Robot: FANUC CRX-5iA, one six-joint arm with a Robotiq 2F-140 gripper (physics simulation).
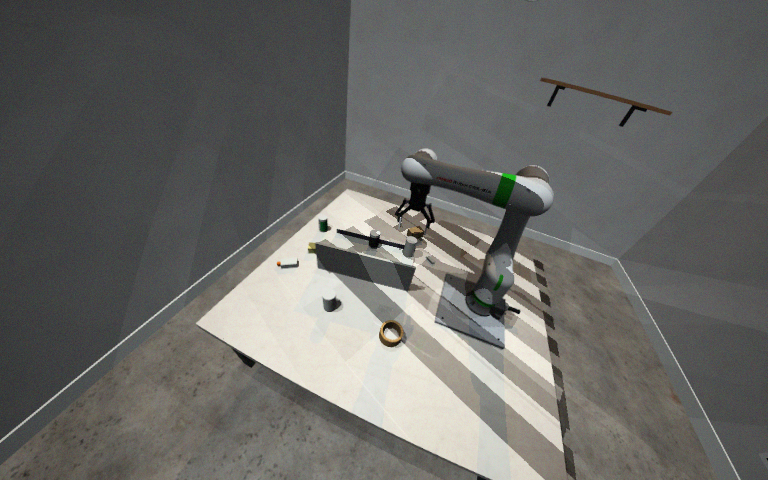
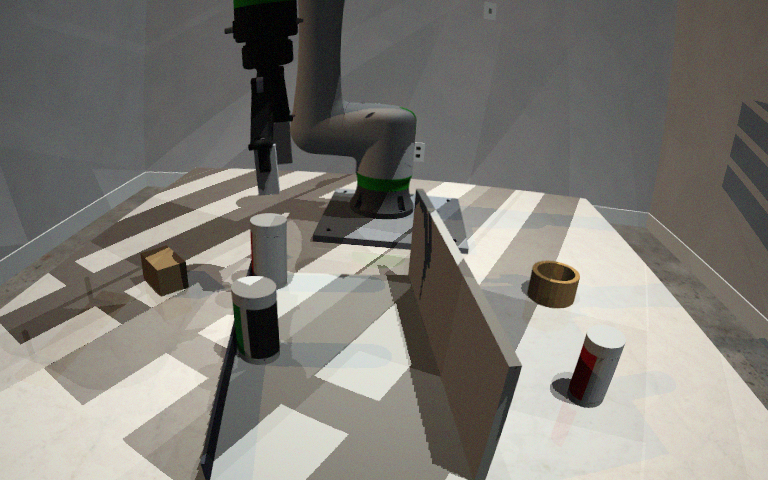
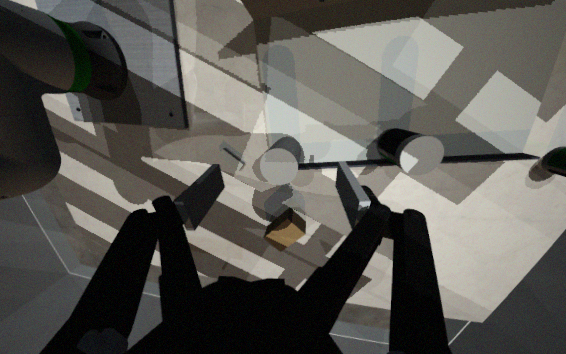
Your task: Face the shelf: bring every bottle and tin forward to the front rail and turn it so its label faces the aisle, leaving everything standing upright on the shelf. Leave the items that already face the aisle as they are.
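Frame: origin at the arm's base, x ahead, y left, z up, level; millimetres.
Where they show: gripper, fingertip midpoint: [image 1: 412, 230] [image 2: 276, 177] [image 3: 277, 175]; arm's base at its link origin: [image 1: 479, 303] [image 2: 381, 207] [image 3: 98, 64].
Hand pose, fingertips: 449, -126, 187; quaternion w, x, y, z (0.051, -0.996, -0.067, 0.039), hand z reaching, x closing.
Things, the pixels of their top centre, and the offset from my fingertips, as dx, dy, dz. "*": a spot on its surface instead.
- white tin at its top centre: [image 2: 268, 219] [image 3: 278, 167] [image 1: 411, 239] -10, -17, -72
- front rail at a spot on its surface: [image 2: 222, 390] [image 3: 457, 159] [image 1: 357, 235] * +308, +14, -161
- black tin at its top centre: [image 2: 253, 286] [image 3: 421, 156] [image 1: 375, 232] +192, +25, -82
- brown block at its top centre: [image 2: 162, 257] [image 3: 283, 236] [image 1: 416, 230] +6, -224, -155
- green tin at its top centre: [image 1: 322, 217] +532, +33, -109
- white bottle at its top centre: [image 1: 286, 261] +525, +369, -177
- red-and-white tin at its top centre: [image 2: 606, 336] [image 1: 329, 293] +201, +472, -106
- wooden ring at its top centre: [image 2: 556, 271] [image 1: 391, 330] -99, +475, -155
My open, empty gripper [image 1: 414, 225] [image 2: 267, 169] [image 3: 277, 192] hangs above the white tin, higher than its top. The white tin [image 1: 410, 246] [image 2: 269, 249] [image 3: 279, 166] stands upright at the robot-side end of the front rail [image 1: 353, 233] [image 2: 222, 390] [image 3: 475, 158]; a red strip shows on its rail side. A black tin [image 1: 374, 238] [image 2: 257, 328] [image 3: 421, 154] with a pale lid stands upright beside the rail, its green part towards the rail side. Whether either tin touches the rail is unclear. The shelf's back panel [image 1: 365, 268] [image 2: 458, 328] stands opposite the rail.
Beyond the rail sits a brown block [image 1: 415, 232] [image 2: 164, 271] [image 3: 286, 232]. A green tin [image 1: 322, 224] [image 3: 556, 161] stands past the shelf's far end. A white bottle [image 1: 288, 262] lies on its side. Behind the panel are a red-and-white tin [image 1: 329, 301] [image 2: 596, 367] and a wooden ring [image 1: 391, 342] [image 2: 553, 291].
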